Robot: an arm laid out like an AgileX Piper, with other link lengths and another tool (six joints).
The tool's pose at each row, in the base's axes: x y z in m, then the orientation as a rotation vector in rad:
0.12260 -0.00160 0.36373 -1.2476 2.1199 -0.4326
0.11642 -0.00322 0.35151 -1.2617 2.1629 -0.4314
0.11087 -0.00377 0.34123 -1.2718 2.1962 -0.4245
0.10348 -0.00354 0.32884 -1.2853 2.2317 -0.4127
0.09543 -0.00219 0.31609 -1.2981 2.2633 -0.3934
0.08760 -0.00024 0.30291 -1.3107 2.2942 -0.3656
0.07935 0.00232 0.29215 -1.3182 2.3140 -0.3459
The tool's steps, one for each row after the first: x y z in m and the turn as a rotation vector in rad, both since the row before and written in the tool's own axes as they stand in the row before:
0.00790 0.01017 0.00494 -0.0259 0.0361 0.0013
0.00592 0.00907 0.00441 -0.0229 0.0251 0.0029
0.00653 0.01172 0.00532 -0.0279 0.0254 0.0021
0.00582 0.01275 0.00571 -0.0298 0.0189 0.0031
0.00526 0.01291 0.00668 -0.0340 0.0148 0.0046
0.00423 0.01218 0.00490 -0.0225 0.0087 0.0036

